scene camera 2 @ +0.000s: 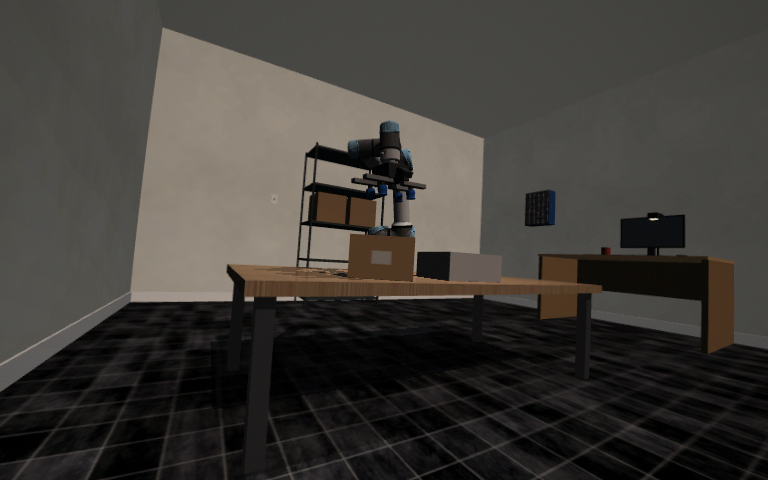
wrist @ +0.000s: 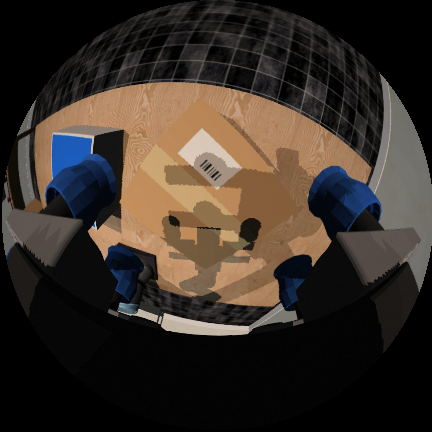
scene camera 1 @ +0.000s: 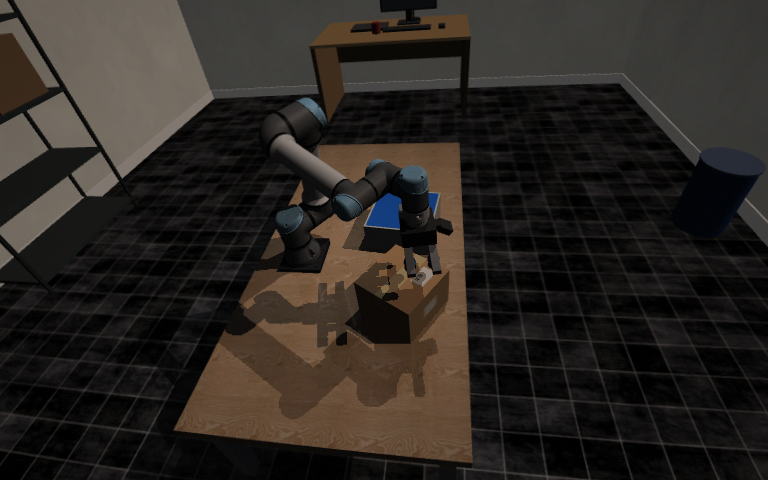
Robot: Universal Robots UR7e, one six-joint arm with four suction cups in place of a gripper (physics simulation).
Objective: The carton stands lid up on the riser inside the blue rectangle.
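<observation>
The brown carton (scene camera 1: 385,314) (scene camera 2: 362,268) (wrist: 260,200) stands on the table (scene camera 1: 339,418), turned at an angle to the riser. Its top, with a pale tape strip and a white barcode label (wrist: 202,145), faces up. The riser (scene camera 1: 379,237) (scene camera 2: 475,267) (wrist: 109,155) is a low grey and black block beside the carton. The blue rectangle (scene camera 1: 382,213) (wrist: 70,147), edged in white, covers its top and is partly hidden by the gripper. My gripper (scene camera 1: 423,266) (scene camera 2: 390,193) (wrist: 212,232) is open and holds nothing. Its four blue cups hang above the carton, apart from it, with shadows across the lid.
The arm's base (scene camera 1: 304,257) stands on the table to the left of the carton and riser in scene camera 1. A desk (scene camera 1: 390,36) (scene camera 2: 722,305) and a shelf rack (scene camera 2: 306,209) stand away from the table. A blue bin (scene camera 1: 716,192) stands on the floor at the right.
</observation>
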